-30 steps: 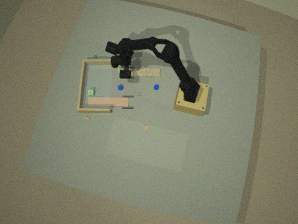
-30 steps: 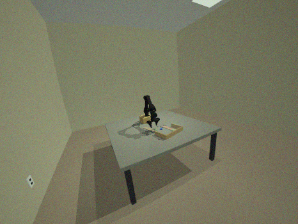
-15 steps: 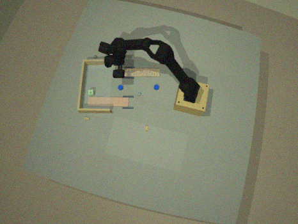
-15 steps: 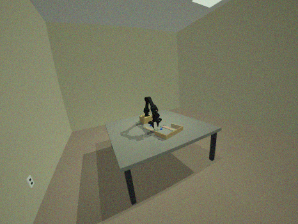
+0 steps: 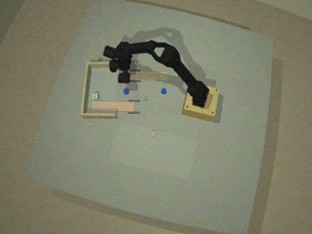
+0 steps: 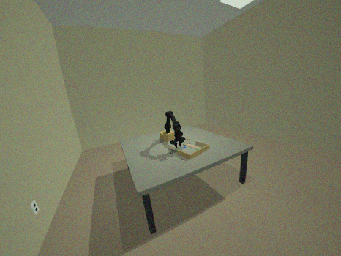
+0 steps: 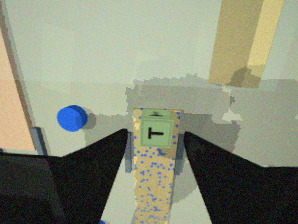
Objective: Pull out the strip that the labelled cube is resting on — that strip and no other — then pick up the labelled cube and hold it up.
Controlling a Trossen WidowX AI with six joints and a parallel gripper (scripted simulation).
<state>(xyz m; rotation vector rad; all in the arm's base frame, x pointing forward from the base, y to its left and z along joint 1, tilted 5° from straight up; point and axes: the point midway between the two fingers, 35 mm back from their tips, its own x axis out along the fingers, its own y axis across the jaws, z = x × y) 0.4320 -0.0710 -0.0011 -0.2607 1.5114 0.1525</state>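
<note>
My gripper tip is 150 mm past the grey peg, 100 mm to the right of it and 40 mm above it.
</note>
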